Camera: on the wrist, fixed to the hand. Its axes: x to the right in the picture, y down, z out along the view.
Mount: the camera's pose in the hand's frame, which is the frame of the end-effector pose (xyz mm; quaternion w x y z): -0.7 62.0 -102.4 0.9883 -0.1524 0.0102 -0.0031
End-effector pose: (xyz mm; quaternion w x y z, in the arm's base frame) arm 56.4 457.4 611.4 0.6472 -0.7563 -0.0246 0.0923
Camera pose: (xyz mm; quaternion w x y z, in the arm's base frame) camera 68.2 347.5 565.4 0.5249 -0.8469 -0.0341 0.0777
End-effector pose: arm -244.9 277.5 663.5 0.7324 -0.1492 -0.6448 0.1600
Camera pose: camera -146.0 332.0 623.8 0.7081 -0.2587 -0.6546 0.0561
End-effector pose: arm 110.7 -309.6 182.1 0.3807 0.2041 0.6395 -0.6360
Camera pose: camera 134.1 -203.6 131.7 0.3988 0.1482 0.7334 -0.5302
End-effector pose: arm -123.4 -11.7 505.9 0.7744 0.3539 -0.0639 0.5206
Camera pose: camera -204.1 63.6 459.5 0.8215 0.2266 -0.1335 0.5059
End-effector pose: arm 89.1 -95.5 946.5 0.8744 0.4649 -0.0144 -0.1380
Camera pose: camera 118.3 20.4 939.1 0.9347 0.3276 0.0172 -0.1365
